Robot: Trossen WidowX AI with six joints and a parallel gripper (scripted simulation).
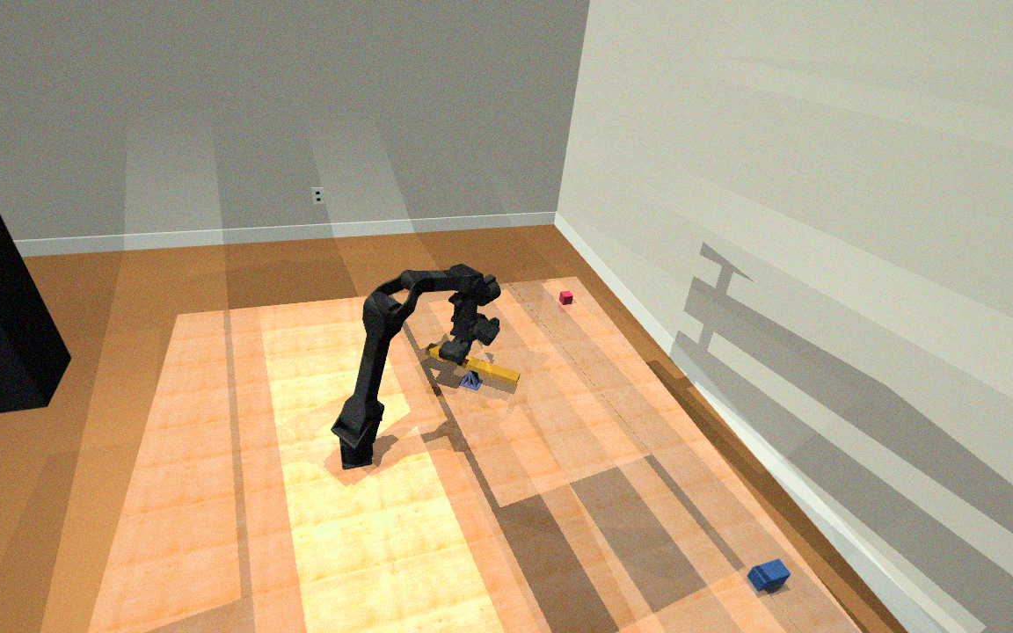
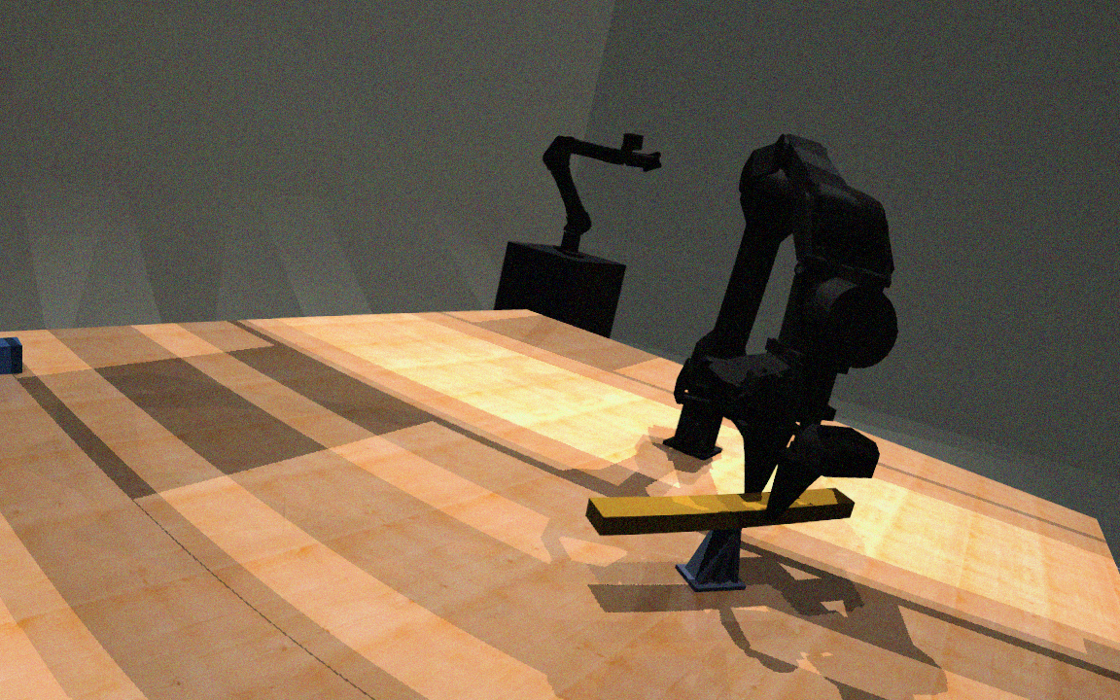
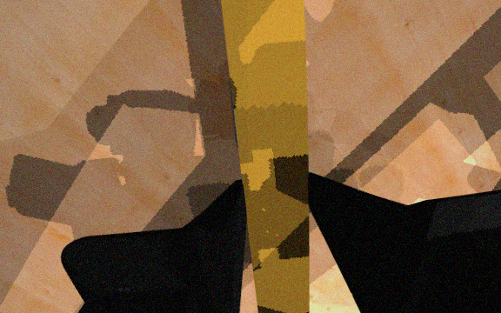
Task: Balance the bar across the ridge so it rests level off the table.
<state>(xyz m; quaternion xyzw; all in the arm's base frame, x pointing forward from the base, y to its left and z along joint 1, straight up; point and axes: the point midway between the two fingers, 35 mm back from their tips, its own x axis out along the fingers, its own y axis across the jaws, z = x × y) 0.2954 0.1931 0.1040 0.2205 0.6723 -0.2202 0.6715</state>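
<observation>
The yellow bar is 2 cm to the right of my gripper tip and 2 cm ahead of it. The rest, counted from my gripper tip: small magenta cube 44 cm ahead, 31 cm to the left, 5 cm below; then blue block 69 cm to the right, 44 cm ahead, 5 cm below.
</observation>
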